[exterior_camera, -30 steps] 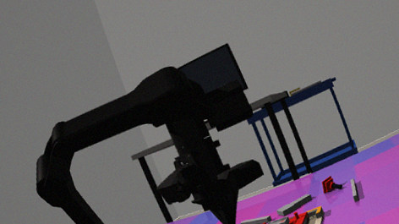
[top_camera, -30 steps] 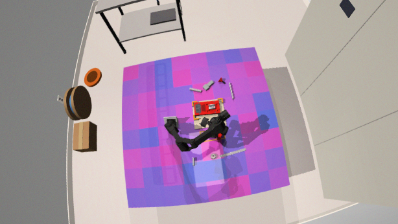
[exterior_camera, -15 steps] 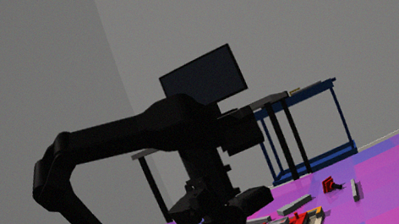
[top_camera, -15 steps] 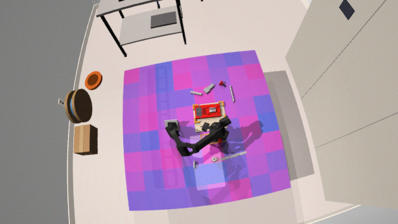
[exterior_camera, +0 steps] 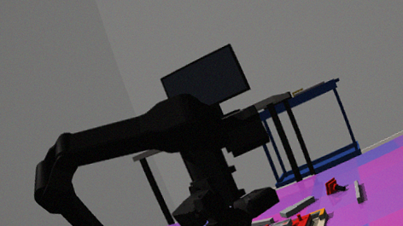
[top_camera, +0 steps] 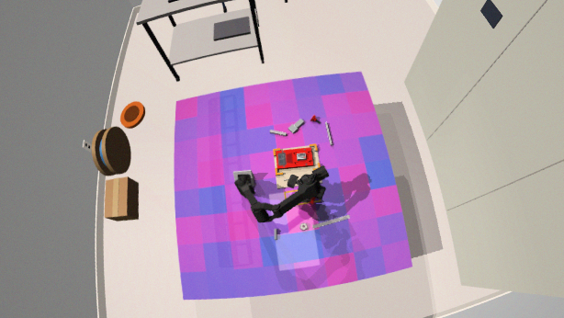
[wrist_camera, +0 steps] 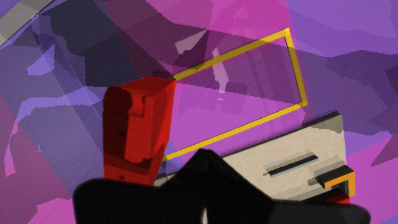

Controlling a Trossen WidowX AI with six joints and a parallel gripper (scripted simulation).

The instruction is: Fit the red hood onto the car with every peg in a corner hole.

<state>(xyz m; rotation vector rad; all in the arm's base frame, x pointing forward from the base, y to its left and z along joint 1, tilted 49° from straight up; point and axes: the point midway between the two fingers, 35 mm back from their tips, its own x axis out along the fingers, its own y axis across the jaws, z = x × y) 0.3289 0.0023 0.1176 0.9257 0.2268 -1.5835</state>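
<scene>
My gripper tip is now 40 mm short of the red hood, 30 mm above it and 20 mm to the left of it. Also, from my gripper tip: beige jig plate (180 mm to the left, 70 mm below, 30 mm behind); then wheel (180 mm to the right, 70 mm below, 20 mm behind).
</scene>
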